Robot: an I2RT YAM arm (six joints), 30 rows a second.
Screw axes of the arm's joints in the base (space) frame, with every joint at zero. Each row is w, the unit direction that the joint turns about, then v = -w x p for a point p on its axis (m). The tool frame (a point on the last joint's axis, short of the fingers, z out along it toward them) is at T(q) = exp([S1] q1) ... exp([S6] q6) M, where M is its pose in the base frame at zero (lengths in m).
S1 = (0, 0, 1, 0, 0, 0)
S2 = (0, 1, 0, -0.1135, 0, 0.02)
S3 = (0, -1, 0, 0.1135, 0, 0.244)
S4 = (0, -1, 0, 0.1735, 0, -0.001)
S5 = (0, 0, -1, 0, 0.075, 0)
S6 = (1, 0, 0, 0, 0.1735, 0)
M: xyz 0.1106 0 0.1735 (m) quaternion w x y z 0.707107 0 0.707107 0
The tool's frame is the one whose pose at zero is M.
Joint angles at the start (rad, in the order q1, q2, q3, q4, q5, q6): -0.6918 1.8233 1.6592 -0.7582 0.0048 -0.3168
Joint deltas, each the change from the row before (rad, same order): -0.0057 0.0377 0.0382 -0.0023 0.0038 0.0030; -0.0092 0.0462 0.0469 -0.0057 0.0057 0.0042; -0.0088 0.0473 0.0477 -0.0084 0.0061 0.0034; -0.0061 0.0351 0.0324 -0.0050 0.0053 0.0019; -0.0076 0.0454 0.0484 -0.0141 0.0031 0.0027; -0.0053 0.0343 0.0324 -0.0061 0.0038 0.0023; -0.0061 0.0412 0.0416 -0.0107 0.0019 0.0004; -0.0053 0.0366 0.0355 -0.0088 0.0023 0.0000
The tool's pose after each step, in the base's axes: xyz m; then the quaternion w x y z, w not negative. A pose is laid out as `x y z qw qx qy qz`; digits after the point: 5 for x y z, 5 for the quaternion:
0.31641 -0.26556 0.29829 0.27600 0.18213 0.93051 -0.15747
0.32230 -0.27585 0.29438 0.27221 0.18939 0.92986 -0.15937
0.32800 -0.28604 0.28956 0.26704 0.19621 0.92970 -0.16078
0.33205 -0.29339 0.28477 0.26226 0.20093 0.92988 -0.16175
0.33704 -0.30251 0.27970 0.25652 0.20646 0.93039 -0.16109
0.34079 -0.30931 0.27453 0.25205 0.21075 0.93063 -0.16117
0.34513 -0.31717 0.26860 0.24686 0.21430 0.93137 -0.16025
0.34876 -0.32402 0.26260 0.24176 0.21733 0.93213 -0.15952

